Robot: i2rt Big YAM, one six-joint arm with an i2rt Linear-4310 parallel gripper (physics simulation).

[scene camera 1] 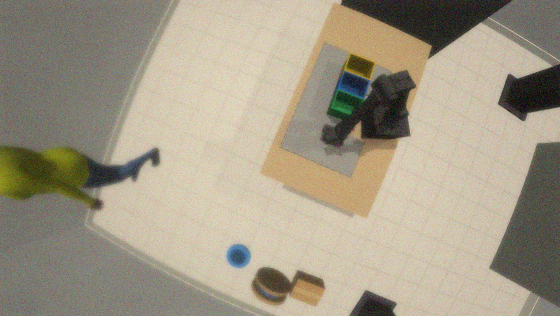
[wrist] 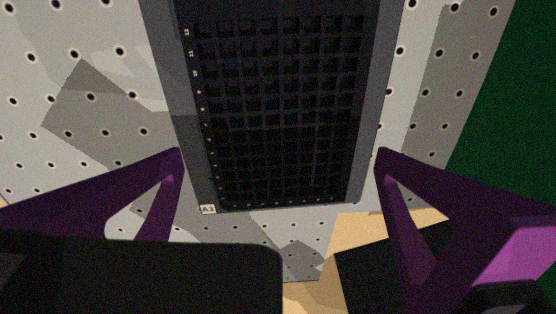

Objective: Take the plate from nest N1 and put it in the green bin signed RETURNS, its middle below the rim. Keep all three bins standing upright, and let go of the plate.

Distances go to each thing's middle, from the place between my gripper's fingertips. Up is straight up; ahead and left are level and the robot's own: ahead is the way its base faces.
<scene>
Right now the black plate (wrist: 279,98) is 1 cm ahead of my hand and 2 cm below it. Also, from my hand: green bin (wrist: 500,145) (4 cm ahead, 19 cm to the right, 5 cm above).
</scene>
